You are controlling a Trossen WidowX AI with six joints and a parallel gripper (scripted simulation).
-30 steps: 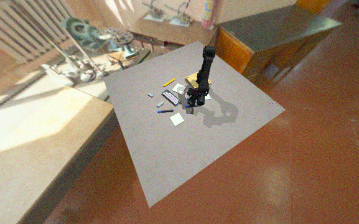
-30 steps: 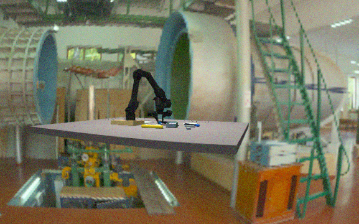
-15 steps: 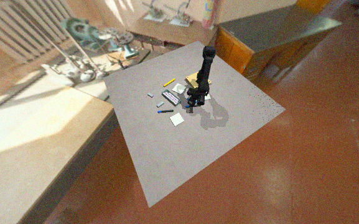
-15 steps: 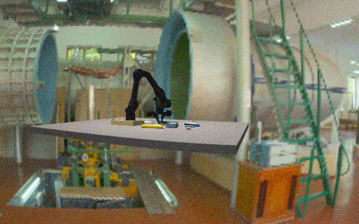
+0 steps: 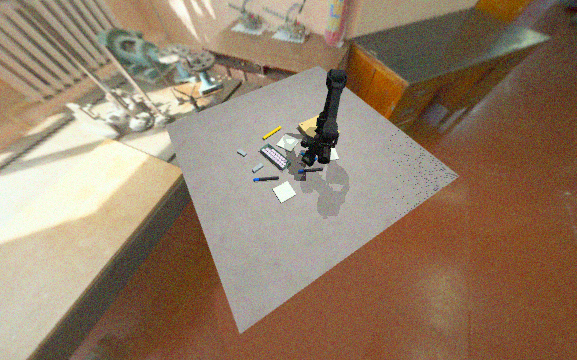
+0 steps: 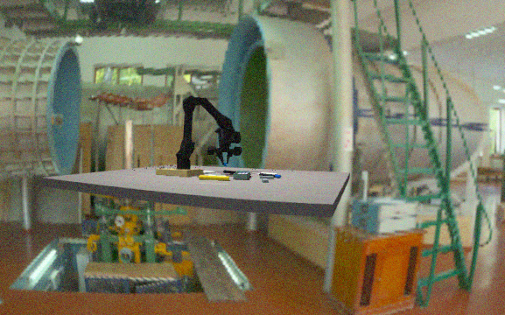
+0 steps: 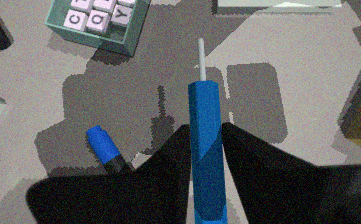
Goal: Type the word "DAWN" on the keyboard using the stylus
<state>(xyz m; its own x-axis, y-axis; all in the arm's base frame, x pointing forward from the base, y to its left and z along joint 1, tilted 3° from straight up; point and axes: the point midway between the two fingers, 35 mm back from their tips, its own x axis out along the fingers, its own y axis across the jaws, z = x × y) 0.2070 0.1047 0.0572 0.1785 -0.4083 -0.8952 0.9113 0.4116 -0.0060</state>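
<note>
Right now the stylus tip is 2 cm ahead of my gripper tip and 4 cm to the right of it. Round my gripper tip: yellow pencil: 2 cm ahead, 30 cm to the right, 4 cm below; blue stylus: 1 cm ahead, 1 cm to the right; grey block: 26 cm ahead, 29 cm to the right, 5 cm below.
</note>
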